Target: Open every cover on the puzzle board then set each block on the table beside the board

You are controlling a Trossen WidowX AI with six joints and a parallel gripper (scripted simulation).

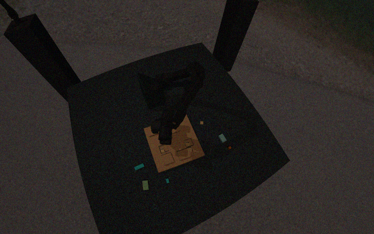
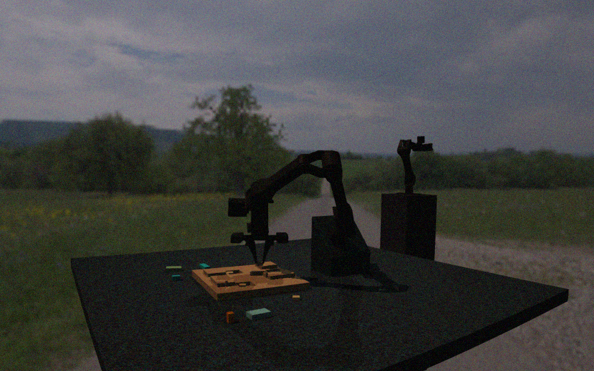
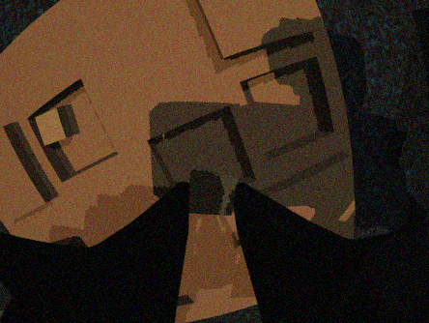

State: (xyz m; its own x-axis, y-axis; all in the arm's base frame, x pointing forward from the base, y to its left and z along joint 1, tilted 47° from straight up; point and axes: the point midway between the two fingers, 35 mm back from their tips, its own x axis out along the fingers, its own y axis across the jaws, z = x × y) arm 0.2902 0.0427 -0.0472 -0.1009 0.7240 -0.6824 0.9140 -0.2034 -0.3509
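My gripper tip is now 50 mm short of the tan puzzle board and 40 mm above it. Round my gripper tip: pale teal block (330 mm to the left, 130 mm ahead, 50 mm below); green block (250 mm ahead, 220 mm to the right, 50 mm below); small teal block (260 mm ahead, 90 mm to the right, 50 mm below).
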